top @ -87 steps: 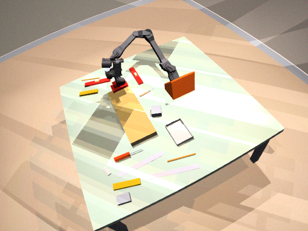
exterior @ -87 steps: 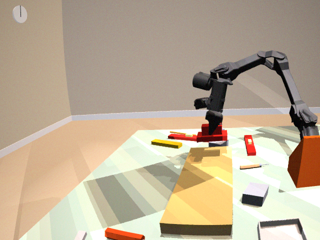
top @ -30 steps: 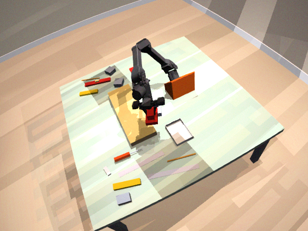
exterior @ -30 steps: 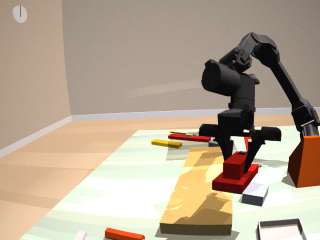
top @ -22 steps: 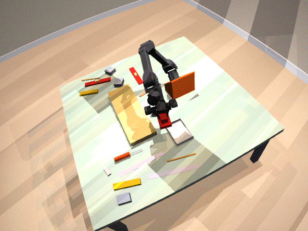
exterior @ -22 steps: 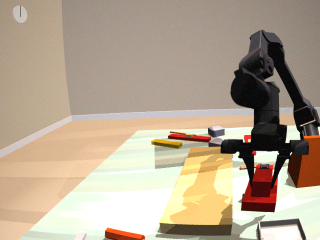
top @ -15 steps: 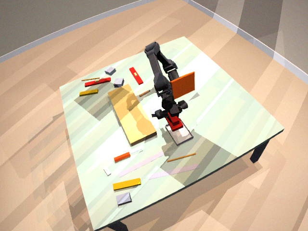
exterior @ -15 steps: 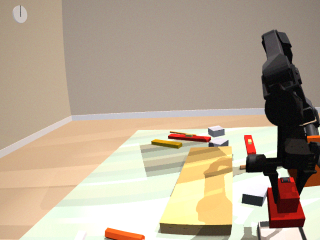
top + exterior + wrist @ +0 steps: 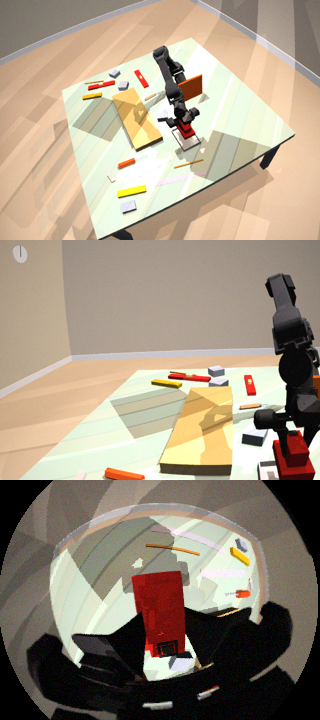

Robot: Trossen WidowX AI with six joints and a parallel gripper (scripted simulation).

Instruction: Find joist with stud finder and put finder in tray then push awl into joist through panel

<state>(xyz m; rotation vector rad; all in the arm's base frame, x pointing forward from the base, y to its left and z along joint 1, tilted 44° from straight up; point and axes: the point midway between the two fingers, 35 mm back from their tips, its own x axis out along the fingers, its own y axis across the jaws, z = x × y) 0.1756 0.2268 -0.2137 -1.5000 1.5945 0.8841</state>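
Now: gripper tip 1 cm to the left of the white tray and 10 cm above it. From my gripper tip the other things lie so: awl (45 cm to the right, 10 cm below); then red stud finder (2 cm to the right, 2 cm above).
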